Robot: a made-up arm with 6 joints.
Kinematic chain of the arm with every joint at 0, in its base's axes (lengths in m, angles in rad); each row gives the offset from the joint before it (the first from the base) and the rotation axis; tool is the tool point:
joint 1: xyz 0 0 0.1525 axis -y
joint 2: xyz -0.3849 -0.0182 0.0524 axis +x
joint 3: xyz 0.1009 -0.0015 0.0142 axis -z
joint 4: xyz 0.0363 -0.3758 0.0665 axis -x
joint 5: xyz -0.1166 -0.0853 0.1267 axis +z
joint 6: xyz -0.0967 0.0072 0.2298 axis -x
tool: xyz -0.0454 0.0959 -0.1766
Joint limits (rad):
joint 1: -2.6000..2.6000
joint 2: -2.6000..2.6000
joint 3: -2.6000..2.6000
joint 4: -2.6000..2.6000
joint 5: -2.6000..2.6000
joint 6: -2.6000..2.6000
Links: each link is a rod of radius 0.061 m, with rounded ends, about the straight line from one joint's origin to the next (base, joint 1, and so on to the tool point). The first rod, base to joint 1, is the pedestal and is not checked.
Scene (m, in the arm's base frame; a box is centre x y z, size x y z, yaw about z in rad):
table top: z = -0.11
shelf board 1: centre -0.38 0.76 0 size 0.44 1.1 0.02 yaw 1.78
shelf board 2: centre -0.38 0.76 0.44 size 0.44 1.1 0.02 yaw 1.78
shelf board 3: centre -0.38 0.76 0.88 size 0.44 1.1 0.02 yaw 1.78
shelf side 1: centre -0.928 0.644 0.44 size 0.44 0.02 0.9 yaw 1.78
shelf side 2: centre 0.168 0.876 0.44 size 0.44 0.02 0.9 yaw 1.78
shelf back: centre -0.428 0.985 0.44 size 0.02 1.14 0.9 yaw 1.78
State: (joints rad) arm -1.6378 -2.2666 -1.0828 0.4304 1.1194 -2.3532
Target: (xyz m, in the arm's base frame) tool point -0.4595 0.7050 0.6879
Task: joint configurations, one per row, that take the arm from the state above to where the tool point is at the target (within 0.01 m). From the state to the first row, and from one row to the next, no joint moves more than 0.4 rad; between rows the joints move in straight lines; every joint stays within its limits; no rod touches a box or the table.
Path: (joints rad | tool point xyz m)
1: -1.6383 -2.3293 -1.4207 0.6069 0.9642 -2.0660 | -0.1369 0.6047 0.2990
2: -1.6387 -2.3921 -1.7586 0.7833 0.8090 -1.7789 | -0.1024 0.5099 0.3031
3: -1.6392 -2.4548 -2.0965 0.9598 0.6539 -1.4917 | -0.0485 0.3997 0.2602
4: -1.6226 -2.4570 -1.7065 0.9405 0.6814 -1.5952 | -0.0389 0.4528 0.3709
5: -1.6059 -2.4592 -1.3166 0.9212 0.7090 -1.6988 | -0.0634 0.4691 0.4873
6: -1.5892 -2.4615 -0.9266 0.9019 0.7365 -1.8023 | -0.1190 0.4522 0.5888
7: -1.5726 -2.4637 -0.5366 0.8825 0.7641 -1.9059 | -0.1970 0.4108 0.6598
8: -1.5559 -2.4659 -0.1466 0.8632 0.7916 -2.0094 | -0.2857 0.3563 0.6928
9: -1.5393 -2.4681 0.2434 0.8439 0.8192 -2.1130 | -0.3736 0.3006 0.6879
10: -1.4231 -2.5121 0.2627 0.5506 0.9136 -2.1463 | -0.4352 0.4526 0.6734
11: -1.3070 -2.5560 0.2820 0.2573 1.0080 -2.1797 | -0.4606 0.5911 0.6712
12: -1.1909 -2.6000 0.3013 -0.0361 1.1024 -2.2130 | -0.4595 0.7050 0.6879

